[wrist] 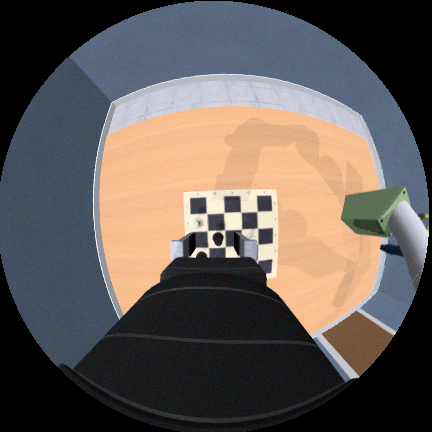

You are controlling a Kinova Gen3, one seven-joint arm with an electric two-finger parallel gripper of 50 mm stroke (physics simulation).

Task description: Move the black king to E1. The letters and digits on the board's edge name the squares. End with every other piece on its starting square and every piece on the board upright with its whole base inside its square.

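Places are measured from the arm's base along level axes (x left, y ahead, z down), in metres.
Pixels of known places: gripper, fingertip midpoint: (214, 240); arm's base, link origin: (398, 215).
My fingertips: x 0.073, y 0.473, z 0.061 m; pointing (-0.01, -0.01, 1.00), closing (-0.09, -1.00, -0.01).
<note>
For each thing: its top centre in the pictures, then the offset to it from my fingertips. "pt": a spot on its surface instead. Level surfaces: height alone.
- chessboard, surface spot: (274, 250) pt dy -0.149, dx +0.039, dz +0.129 m
- second black piece, top centre: (198, 263) dy +0.025, dx +0.062, dz +0.076 m
- white piece, top centre: (192, 224) dy +0.040, dx -0.014, dz +0.066 m
- small pale piece, top centre: (253, 238) dy -0.082, dx +0.008, dz +0.097 m
- wooden table, surface height: dz +0.135 m
The chessboard (274, 250) lies on the table, its near part hidden behind my gripper. A black piece (218, 238), seen from above and apparently the king, stands on B3. A second black piece (201, 255) is on A2, partly hidden by the gripper. A white piece (197, 223) stands on A4 and a small pale piece (251, 235) on D3, close to the right finger in the view. My gripper (214, 240) is open and empty above the board. The B3 piece shows between its fingers, apparently below them. E1 is at the board's near right corner, partly hidden.
The wooden table (145, 165) carries the board. A green block-shaped fixture (367, 212) with a grey tube (411, 225) stands at the right. A brown panel (357, 340) shows at the lower right. The arm's shadow falls across the table.
</note>
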